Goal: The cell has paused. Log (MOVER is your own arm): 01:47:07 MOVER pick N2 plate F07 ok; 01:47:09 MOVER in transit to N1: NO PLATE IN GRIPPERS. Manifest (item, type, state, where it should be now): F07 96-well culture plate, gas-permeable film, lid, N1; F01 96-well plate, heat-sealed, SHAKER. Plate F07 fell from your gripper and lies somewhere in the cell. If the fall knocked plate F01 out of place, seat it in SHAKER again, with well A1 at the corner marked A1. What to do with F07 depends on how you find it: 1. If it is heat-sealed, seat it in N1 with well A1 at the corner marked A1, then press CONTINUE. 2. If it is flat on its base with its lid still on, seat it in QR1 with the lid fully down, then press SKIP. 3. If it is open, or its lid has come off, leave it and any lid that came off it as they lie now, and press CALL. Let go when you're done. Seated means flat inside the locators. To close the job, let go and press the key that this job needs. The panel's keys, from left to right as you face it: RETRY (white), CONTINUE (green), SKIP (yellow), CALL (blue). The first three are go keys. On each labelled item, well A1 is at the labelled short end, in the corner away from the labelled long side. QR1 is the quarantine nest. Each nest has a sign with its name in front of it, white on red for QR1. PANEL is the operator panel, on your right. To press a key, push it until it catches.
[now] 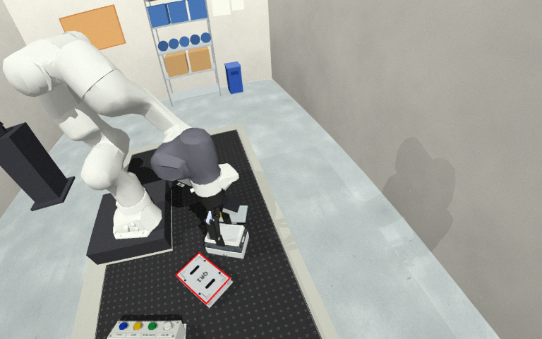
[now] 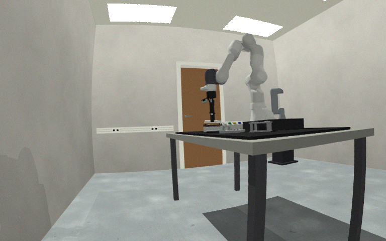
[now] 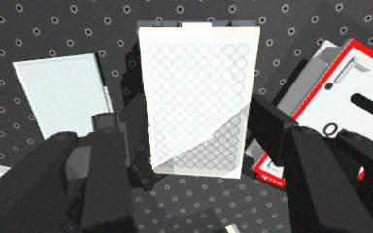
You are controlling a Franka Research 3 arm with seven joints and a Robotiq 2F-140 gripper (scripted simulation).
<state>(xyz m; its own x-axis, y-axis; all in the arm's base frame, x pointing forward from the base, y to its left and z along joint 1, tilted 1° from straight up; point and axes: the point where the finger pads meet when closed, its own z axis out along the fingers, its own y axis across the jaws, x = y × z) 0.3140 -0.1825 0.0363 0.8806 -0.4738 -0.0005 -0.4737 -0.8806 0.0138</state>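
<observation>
My gripper is now 20 mm above the white 96-well plate. Also, from my hand: pale flat rectangular piece: 140 mm to the left, 90 mm below, 50 mm ahead; then white retry key: 270 mm to the right, 240 mm behind, 40 mm below; then green continue key: 290 mm behind, 260 mm to the right, 40 mm below.
</observation>
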